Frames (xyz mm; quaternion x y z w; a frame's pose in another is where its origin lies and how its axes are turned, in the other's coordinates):
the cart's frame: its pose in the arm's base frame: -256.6 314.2 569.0 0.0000 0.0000 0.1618 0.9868
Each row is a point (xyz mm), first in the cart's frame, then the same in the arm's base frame.
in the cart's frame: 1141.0 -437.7 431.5
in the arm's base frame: 964.4 263.8 1000.5
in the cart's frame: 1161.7 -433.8 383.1
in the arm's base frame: 982.8 274.1 952.1
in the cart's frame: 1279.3 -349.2 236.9
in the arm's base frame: 1067.2 391.8 805.9
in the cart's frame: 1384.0 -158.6 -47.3
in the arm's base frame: 1105.6 605.9 521.7
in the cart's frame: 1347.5 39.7 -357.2
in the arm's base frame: 1007.7 782.1 211.8
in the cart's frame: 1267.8 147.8 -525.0
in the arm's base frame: 897.6 859.1 44.0
